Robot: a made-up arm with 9 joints. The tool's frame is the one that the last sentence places.
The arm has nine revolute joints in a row. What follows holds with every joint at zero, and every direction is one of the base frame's.
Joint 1 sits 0.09 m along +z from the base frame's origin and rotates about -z.
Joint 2 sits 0.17 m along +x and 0.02 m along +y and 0.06 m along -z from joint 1 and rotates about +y.
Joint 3 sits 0.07 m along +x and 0.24 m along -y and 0.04 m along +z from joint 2 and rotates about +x.
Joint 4 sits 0.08 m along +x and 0.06 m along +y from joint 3 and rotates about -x.
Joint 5 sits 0.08 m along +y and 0.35 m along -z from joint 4 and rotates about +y.
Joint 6 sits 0.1 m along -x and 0.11 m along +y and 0.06 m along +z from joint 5 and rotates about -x.
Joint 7 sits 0.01 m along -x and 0.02 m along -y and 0.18 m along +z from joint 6 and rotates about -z.
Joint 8 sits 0.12 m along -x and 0.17 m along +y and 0.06 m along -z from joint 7 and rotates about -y.
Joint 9 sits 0.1 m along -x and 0.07 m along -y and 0.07 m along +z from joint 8 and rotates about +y.
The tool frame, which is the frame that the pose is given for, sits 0.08 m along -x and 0.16 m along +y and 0.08 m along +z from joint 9; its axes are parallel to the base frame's.
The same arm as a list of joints. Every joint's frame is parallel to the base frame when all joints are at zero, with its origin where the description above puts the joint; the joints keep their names.
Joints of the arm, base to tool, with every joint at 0 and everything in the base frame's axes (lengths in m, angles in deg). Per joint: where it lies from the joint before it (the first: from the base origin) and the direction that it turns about. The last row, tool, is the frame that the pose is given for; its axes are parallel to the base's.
joint 1: axis 0 0 -1 origin 0 0 0.09
joint 2: axis 0 1 0 origin 0.17 0.02 -0.06
joint 3: axis 1 0 0 origin 0.07 -0.24 0.04
joint 4: axis -1 0 0 origin 0.08 0.06 0
joint 5: axis 0 1 0 origin 0 0.08 -0.35
joint 6: axis -1 0 0 origin -0.1 0.11 0.06
joint 7: axis 0 0 -1 origin -0.01 -0.02 0.18
joint 8: axis 0 -1 0 origin -0.12 0.17 -0.06
joint 9: axis 0 1 0 origin -0.1 -0.07 0.07
tool: origin -0.08 0.16 0.08

